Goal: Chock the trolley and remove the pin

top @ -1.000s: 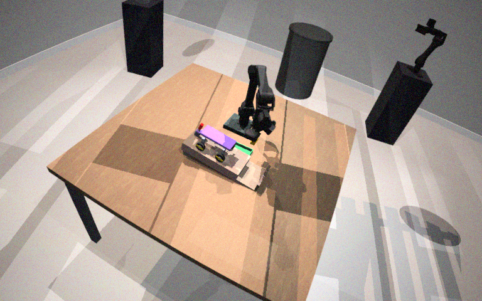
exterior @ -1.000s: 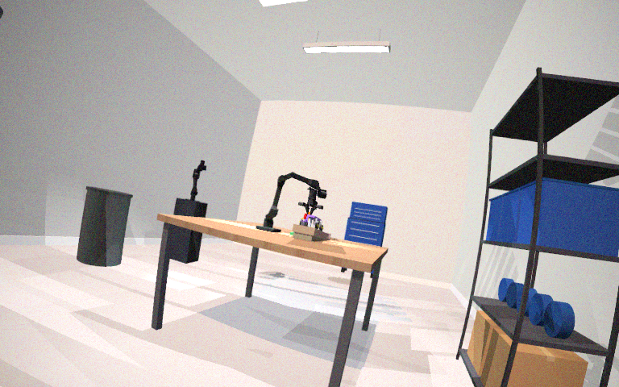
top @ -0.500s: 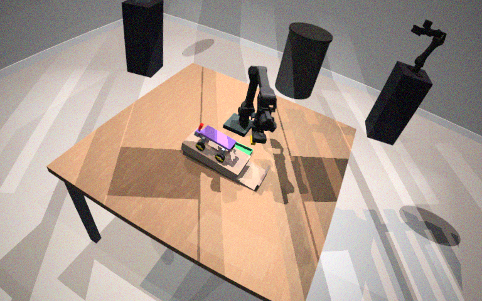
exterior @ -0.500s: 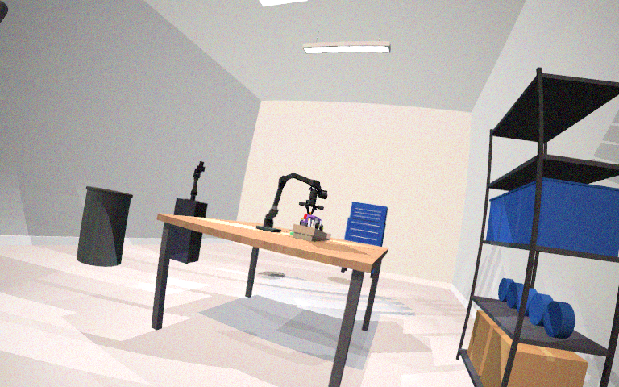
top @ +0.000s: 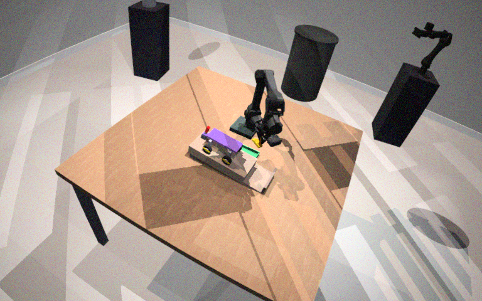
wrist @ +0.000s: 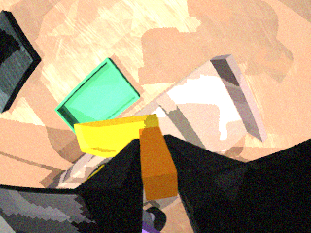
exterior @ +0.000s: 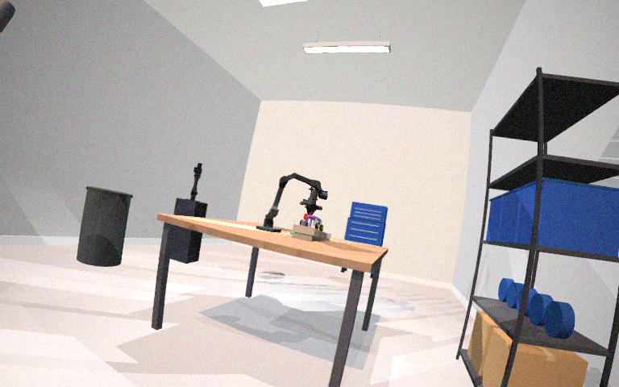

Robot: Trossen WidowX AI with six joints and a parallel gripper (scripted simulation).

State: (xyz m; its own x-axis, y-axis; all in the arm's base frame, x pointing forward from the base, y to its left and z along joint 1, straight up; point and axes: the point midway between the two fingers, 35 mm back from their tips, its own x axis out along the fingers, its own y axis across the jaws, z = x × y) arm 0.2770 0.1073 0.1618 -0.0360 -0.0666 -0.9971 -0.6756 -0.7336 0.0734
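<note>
My gripper tip is now 10 mm past the yellow chock, 20 mm to the left of it and 10 mm above it. Also, from my gripper tip: purple trolley 50 mm ahead, 170 mm to the right, 40 mm below; flat ramp foot 100 mm ahead, 30 mm to the left, 160 mm below; green tray 50 mm behind, 60 mm to the right, 160 mm below.
</note>
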